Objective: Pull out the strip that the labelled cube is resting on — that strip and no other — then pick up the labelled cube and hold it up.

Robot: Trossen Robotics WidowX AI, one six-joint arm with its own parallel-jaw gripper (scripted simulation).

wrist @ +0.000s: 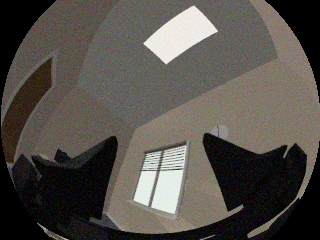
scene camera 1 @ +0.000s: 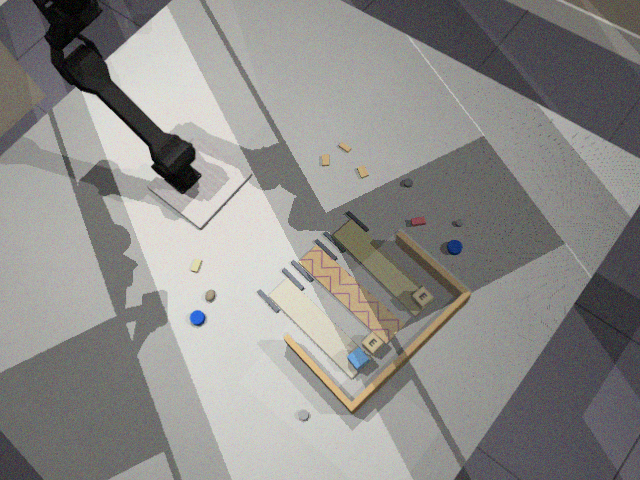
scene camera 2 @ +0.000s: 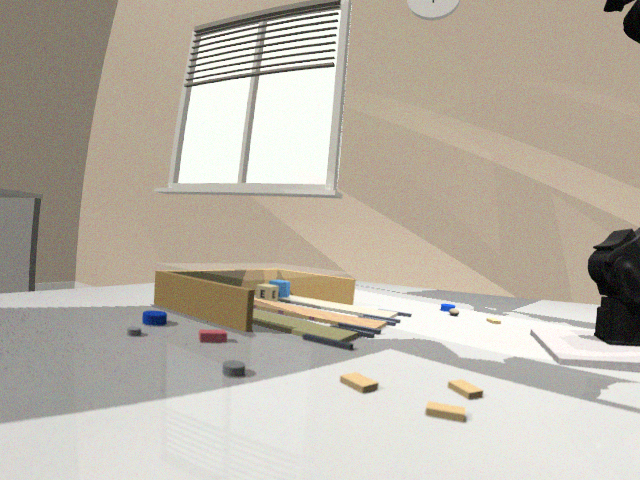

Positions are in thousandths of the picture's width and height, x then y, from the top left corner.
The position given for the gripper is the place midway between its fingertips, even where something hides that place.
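In the wrist view the gripper (wrist: 502,585) is open and holds nothing, while scene camera 2 shows a three-sided wooden tray (scene camera 2: 346,611).
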